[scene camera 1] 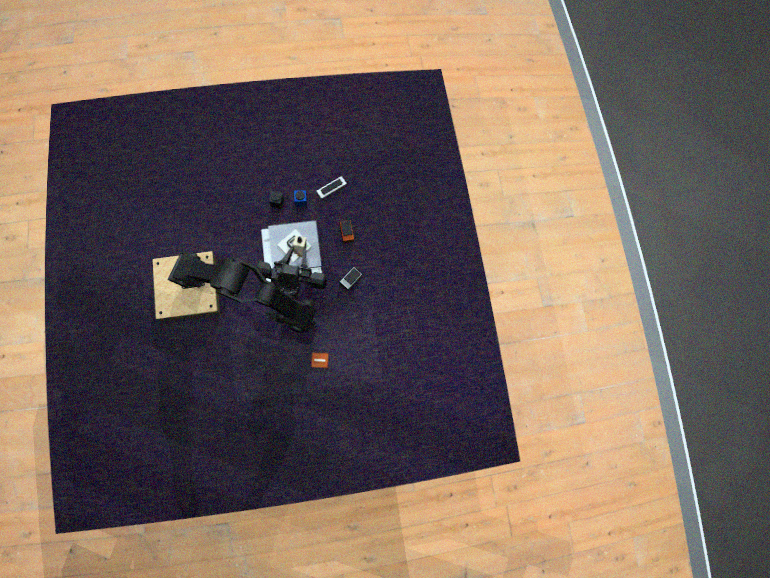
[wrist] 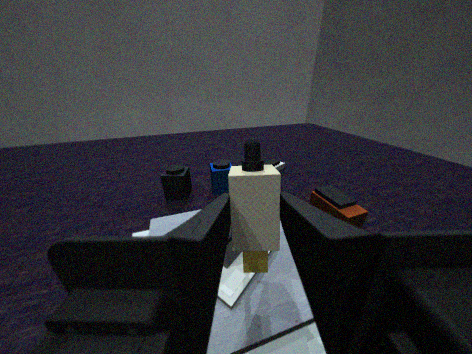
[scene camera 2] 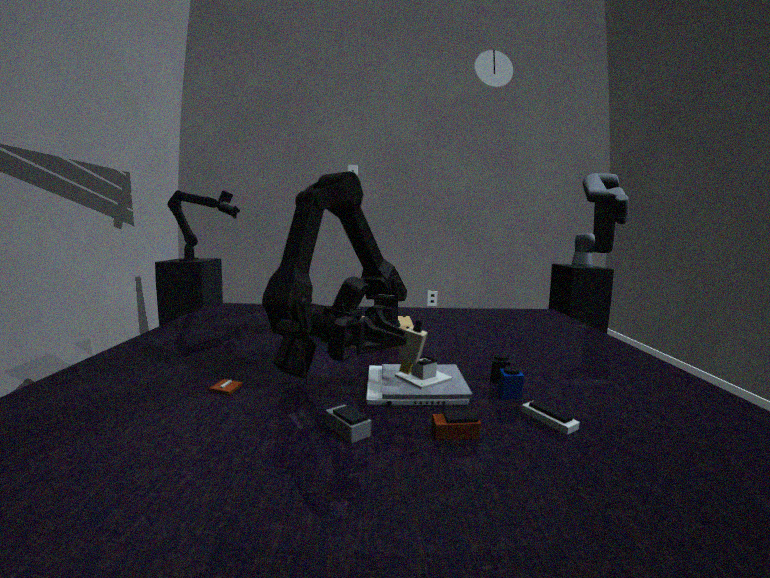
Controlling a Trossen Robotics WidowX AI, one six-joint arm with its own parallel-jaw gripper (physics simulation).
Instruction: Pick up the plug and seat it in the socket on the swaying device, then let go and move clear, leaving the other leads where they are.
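The cream plug [scene camera 1: 299, 243] [scene camera 2: 412, 348] [wrist: 254, 210] has a black stub on top and a gold prong pointing down. My gripper [scene camera 1: 297, 250] [scene camera 2: 407, 339] [wrist: 254, 198] is shut on the plug, which leans slightly in the scene camera 2 view. The grey socket box [scene camera 2: 425, 369] sits on a white plate [scene camera 2: 436, 379] [wrist: 231, 290] on the grey device [scene camera 1: 309, 228] [scene camera 2: 457, 388] [wrist: 288, 280]. The prong is beside the box in scene camera 2, low over the plate; whether it touches is unclear. The socket's opening is hidden in the wrist view.
Around the device stand a black block [scene camera 1: 276, 199] [wrist: 176, 185], a blue block [scene camera 1: 300, 198] [scene camera 2: 511, 385] [wrist: 219, 181], a white strip [scene camera 1: 320, 192] [scene camera 2: 567, 427], an orange block [scene camera 1: 347, 237] [scene camera 2: 457, 429] [wrist: 356, 214] and a grey block [scene camera 1: 351, 278] [scene camera 2: 357, 431]. An orange tile [scene camera 1: 319, 365] [scene camera 2: 217, 386] lies farther off.
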